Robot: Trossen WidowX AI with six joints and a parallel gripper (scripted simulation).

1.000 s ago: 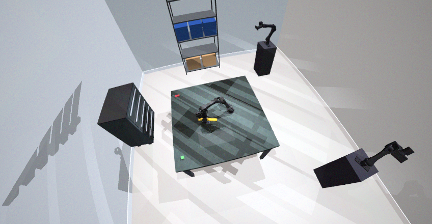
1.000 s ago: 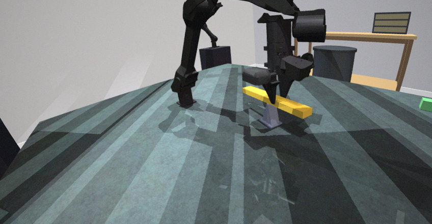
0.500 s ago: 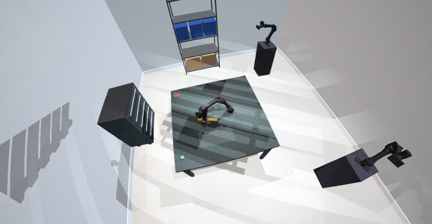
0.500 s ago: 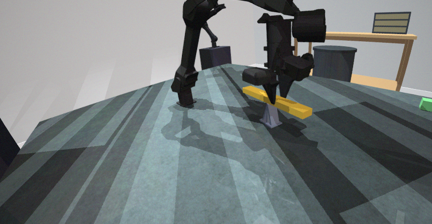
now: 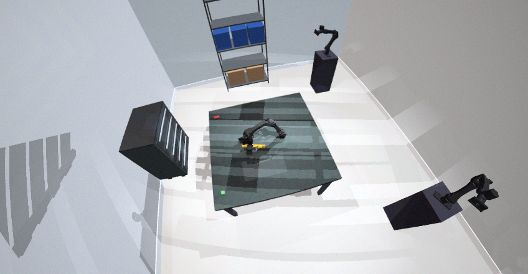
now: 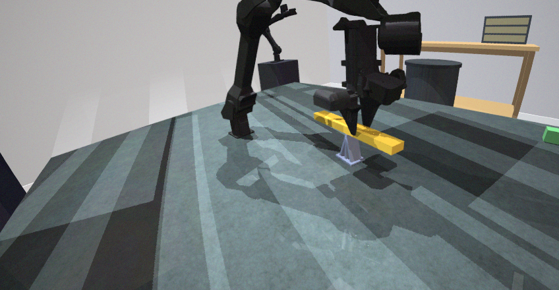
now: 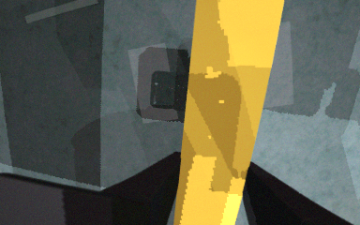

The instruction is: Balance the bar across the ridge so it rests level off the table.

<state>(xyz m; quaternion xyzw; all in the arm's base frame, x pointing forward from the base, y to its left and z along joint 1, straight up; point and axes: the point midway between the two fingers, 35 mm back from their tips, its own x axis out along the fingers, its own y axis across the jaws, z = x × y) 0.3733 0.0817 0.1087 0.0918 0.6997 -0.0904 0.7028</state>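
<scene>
The yellow bar is 30 mm behind my gripper tip and 10 mm to the left of it. Round my gripper tip: small red block 370 mm ahead, 580 mm to the right, 70 mm below; then small green block 370 mm ahead, 420 mm to the left, 60 mm below.
</scene>
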